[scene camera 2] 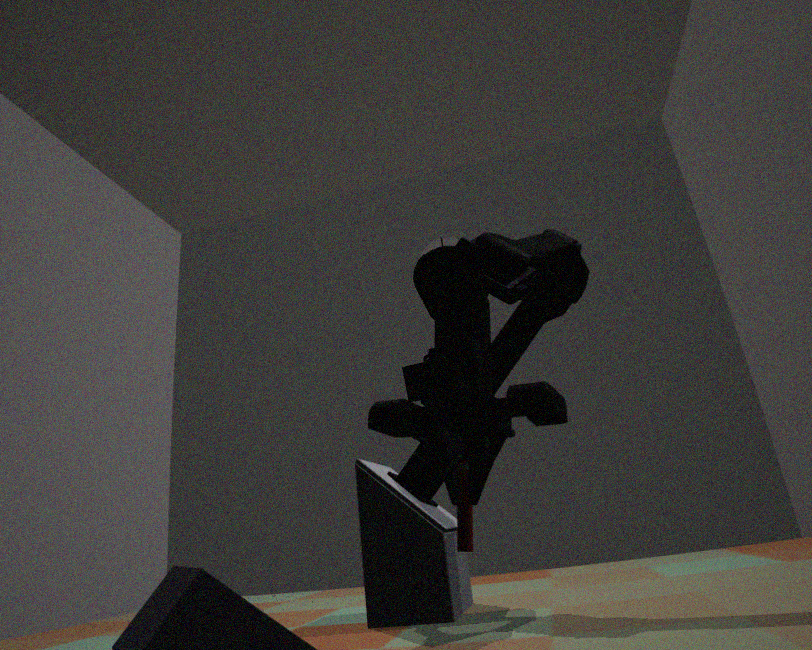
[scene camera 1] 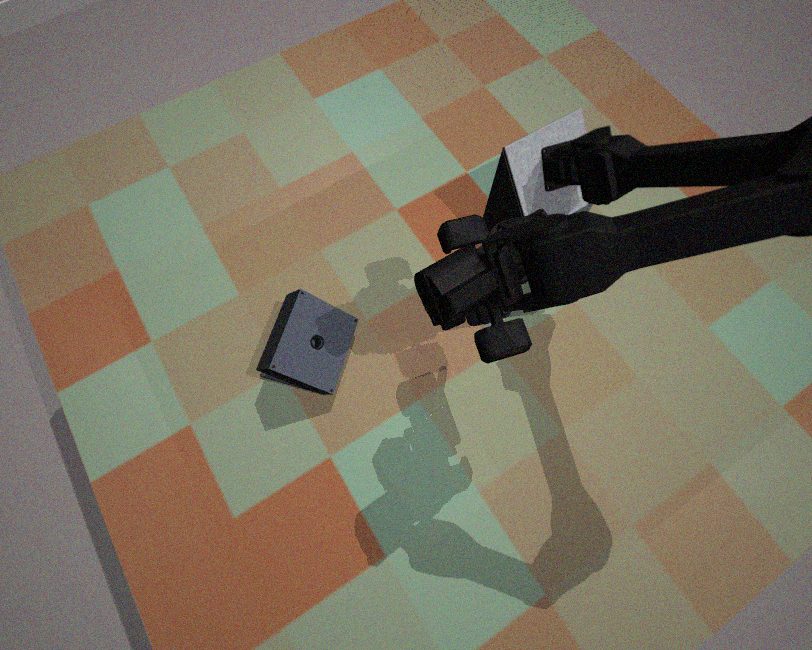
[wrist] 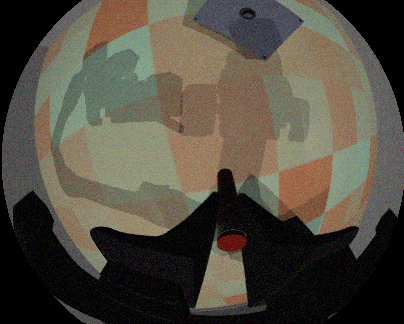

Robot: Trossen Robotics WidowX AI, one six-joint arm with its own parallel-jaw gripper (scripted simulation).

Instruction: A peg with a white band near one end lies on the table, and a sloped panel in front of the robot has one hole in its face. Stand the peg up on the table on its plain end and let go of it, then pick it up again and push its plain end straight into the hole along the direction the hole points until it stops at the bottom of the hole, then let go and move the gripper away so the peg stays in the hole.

Labels:
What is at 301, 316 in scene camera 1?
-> A sloped panel.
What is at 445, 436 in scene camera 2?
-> My gripper.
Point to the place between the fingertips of my gripper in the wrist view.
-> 227, 198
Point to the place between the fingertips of my gripper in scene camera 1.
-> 466, 307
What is my gripper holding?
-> A red peg.

